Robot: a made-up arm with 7 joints.
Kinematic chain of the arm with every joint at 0, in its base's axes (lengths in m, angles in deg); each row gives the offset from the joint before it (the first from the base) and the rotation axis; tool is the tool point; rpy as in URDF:
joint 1: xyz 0 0 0.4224 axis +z
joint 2: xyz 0 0 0 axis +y
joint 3: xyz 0 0 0.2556 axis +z
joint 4: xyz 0.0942 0 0 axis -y
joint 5: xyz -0.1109 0 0.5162 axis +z
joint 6: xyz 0 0 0 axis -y
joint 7: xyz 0.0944 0 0 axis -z
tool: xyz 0 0 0 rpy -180 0 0
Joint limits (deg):
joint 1: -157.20..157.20
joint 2: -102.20..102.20
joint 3: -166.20..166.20
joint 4: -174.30..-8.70
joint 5: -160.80..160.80
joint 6: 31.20..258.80
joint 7: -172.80..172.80
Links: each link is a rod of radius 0.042 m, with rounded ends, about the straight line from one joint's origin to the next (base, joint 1, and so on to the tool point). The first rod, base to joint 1, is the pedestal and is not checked.
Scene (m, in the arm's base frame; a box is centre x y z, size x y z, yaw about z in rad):
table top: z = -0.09
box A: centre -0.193 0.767 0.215 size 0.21 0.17 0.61 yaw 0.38
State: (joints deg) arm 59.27 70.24 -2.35 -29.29 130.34 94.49 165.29
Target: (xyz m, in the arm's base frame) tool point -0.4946 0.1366 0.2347
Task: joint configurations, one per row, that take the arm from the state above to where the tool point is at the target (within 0.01 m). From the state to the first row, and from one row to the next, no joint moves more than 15 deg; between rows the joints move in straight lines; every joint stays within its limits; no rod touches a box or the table.
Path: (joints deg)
1: 48.60 57.99 0.38 -43.76 129.86 87.16 166.79
2: 37.94 45.75 3.12 -58.22 129.38 79.83 168.29
3: 27.27 33.50 5.85 -72.69 128.89 72.51 169.80
4: 16.61 21.25 8.58 -87.15 128.41 65.18 171.30
5: 5.94 9.01 11.32 -101.62 127.93 57.85 172.80
6: 18.40 21.78 21.33 -105.96 134.50 64.94 164.59
7: 30.85 34.54 31.34 -110.31 141.08 72.02 156.38
8: 43.30 47.31 41.34 -114.66 147.65 79.11 148.18
9: 55.76 60.08 51.35 -119.01 154.23 86.20 139.97
10: 68.21 72.85 61.36 -123.35 160.80 93.28 131.76
11: 61.95 81.45 63.37 -130.40 153.82 99.60 142.94
12: 55.69 90.06 65.38 -137.45 146.84 105.92 154.11
13: 49.42 98.66 67.39 -144.50 139.86 112.24 165.29

